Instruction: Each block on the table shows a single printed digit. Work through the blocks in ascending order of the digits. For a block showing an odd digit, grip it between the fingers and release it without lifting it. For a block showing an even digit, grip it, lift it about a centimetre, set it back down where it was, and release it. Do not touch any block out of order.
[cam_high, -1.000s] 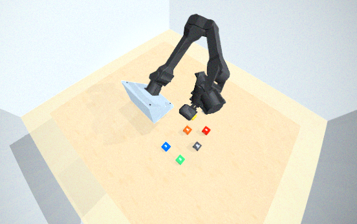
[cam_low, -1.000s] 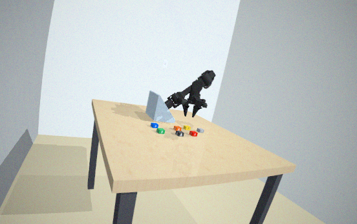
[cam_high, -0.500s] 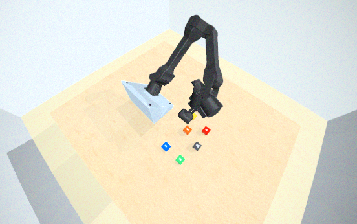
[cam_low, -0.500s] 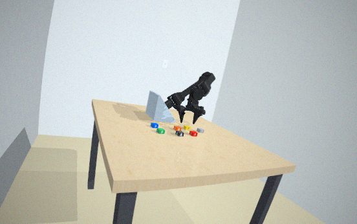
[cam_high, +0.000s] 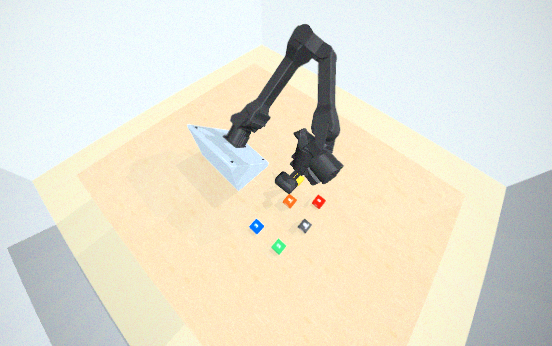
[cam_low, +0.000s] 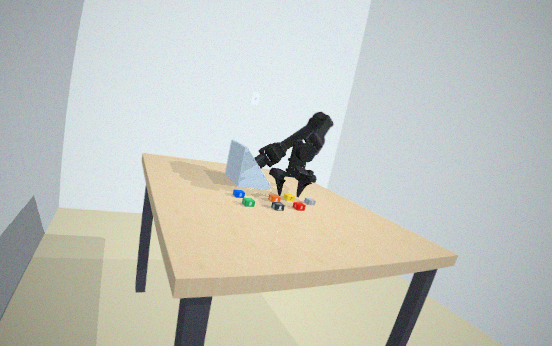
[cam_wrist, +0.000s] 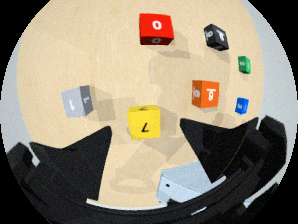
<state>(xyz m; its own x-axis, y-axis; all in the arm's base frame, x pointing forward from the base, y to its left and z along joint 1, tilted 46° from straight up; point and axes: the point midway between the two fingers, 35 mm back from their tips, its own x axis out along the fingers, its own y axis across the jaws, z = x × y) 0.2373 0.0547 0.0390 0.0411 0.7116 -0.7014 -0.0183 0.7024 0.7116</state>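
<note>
Right now the yellow block is right at my gripper tip. From my gripper tip the other things lie so: orange block (8 cm to the right, 3 cm ahead); red block (11 cm ahead, 1 cm to the right); light grey block (8 cm to the left, 4 cm ahead).
</note>
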